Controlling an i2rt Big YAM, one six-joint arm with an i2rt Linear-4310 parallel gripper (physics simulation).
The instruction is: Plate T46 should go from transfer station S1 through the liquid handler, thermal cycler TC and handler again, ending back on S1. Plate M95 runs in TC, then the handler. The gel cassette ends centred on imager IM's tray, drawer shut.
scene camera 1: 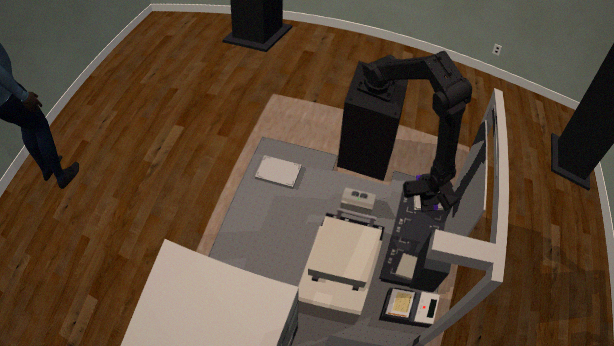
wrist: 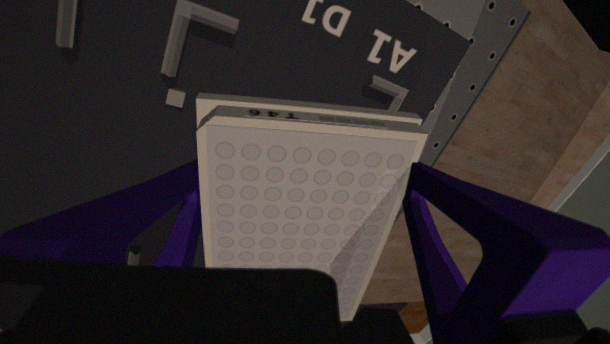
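Where they show: gripper, between the fingertips: [scene camera 1: 421, 199] [wrist: 303, 171]; arm's base, origin of its link: [scene camera 1: 376, 86].
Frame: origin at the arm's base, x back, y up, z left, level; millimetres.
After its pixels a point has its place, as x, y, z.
My gripper [scene camera 1: 427, 192] {-148, -289, 273} [wrist: 303, 171] {-148, -289, 273} is shut on plate T46 [scene camera 1: 418, 202] {-175, -278, 267} [wrist: 300, 200] {-151, -275, 279}, a pale, many-welled plate with purple fingers on its two long sides. Its label faces the top of the wrist view. The plate is over the D1 end of the dark deck [scene camera 1: 416, 225] {-252, -300, 291} [wrist: 115, 130] {-221, -301, 290}; I cannot tell whether it touches the deck. Another pale block [scene camera 1: 406, 266] {-425, -282, 313} sits near the D3 end. A yellow gel-like piece [scene camera 1: 403, 302] {-544, -303, 358} lies on a white tray at the lower right. A beige machine with a large lid [scene camera 1: 347, 245] {-501, -145, 114} stands left of the deck. Plate M95 cannot be identified.
A small beige box with two dark spots [scene camera 1: 358, 199] {-253, -283, 63} stands behind the lidded machine. A flat white pad [scene camera 1: 278, 171] {-233, -339, -246} lies at the back left. A big white cabinet [scene camera 1: 212, 295] {-865, 46, -78} fills the lower left. A tall pale frame [scene camera 1: 501, 200] {-475, 260, 444} rises right of the deck. A person [scene camera 1: 35, 120] stands far left.
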